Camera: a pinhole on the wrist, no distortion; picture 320 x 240 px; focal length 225.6 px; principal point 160.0 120.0 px. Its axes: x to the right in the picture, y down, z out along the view. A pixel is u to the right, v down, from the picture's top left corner.
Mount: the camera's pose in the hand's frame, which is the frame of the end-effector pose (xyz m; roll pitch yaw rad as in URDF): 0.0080 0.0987 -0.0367 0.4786 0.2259 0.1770
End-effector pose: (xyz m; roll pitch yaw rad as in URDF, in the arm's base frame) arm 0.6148 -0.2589 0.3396 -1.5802 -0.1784 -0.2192
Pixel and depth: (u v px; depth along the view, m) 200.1 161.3 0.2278
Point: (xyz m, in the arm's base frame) 0.7636 -0.1183 0.3103
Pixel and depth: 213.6 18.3 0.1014
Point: 0.6829 -0.2485 0.3310
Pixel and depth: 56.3 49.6 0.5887
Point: 0.5768 0.2148 0.6737
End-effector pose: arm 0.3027 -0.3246 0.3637 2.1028 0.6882 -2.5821
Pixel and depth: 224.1 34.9 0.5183
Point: 0.2463 -0.2240 -0.1209
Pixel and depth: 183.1 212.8 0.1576
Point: 0.1696 -0.2249 0.3365
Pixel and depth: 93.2 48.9 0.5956
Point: 0.4688 0.0122 -0.0469
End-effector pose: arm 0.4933 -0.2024 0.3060 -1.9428 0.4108 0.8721
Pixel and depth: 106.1 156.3 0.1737
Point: 0.3945 -0.1487 0.2175
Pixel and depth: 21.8 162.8 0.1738
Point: 0.3437 -0.1809 0.2426
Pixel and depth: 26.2 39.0 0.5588
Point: 0.0462 0.0990 0.5368
